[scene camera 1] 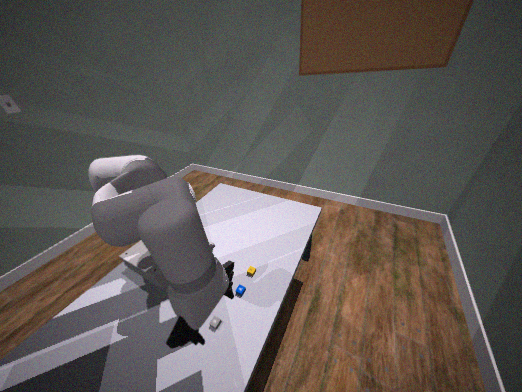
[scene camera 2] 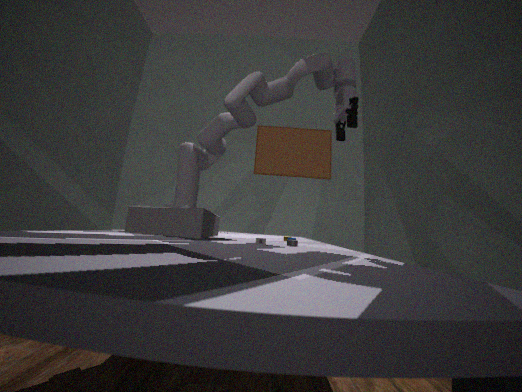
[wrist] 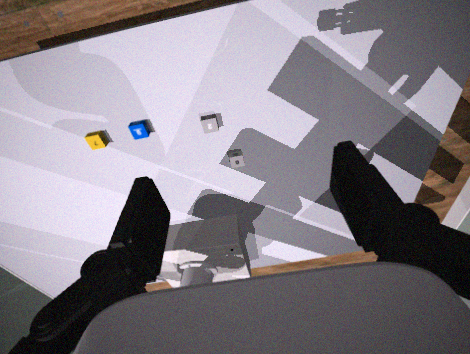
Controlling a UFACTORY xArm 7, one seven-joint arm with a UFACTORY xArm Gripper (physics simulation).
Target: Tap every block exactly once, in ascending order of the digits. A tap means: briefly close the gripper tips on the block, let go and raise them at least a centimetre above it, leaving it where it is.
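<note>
A yellow block (scene camera 1: pixel 251 271) (scene camera 2: pixel 287 238) (wrist: pixel 96 140) and a blue block (scene camera 1: pixel 240 290) (wrist: pixel 139 130) sit close together on the table. A light grey block (scene camera 1: pixel 215 322) (wrist: pixel 210 124) sits apart from the blue one. A smaller-looking grey block (wrist: pixel 236 158) with a dark round mark lies nearer the robot base; it is hidden behind the arm in scene camera 1. The marks on the blocks are too small to read surely. My gripper (scene camera 1: pixel 217 319) (scene camera 2: pixel 346 133) (wrist: pixel 244 180) is open and empty, high above the table and blocks.
The white table (scene camera 1: pixel 272 215) (scene camera 2: pixel 250 345) carries the robot base (scene camera 2: pixel 165 220) (wrist: pixel 202 235). Striped shadows cross its top. The table's long edge (wrist: pixel 115 31) runs beyond the blocks in the wrist view, with wooden floor past it. An orange-brown board (scene camera 1: pixel 380 35) (scene camera 2: pixel 293 152) is on the wall.
</note>
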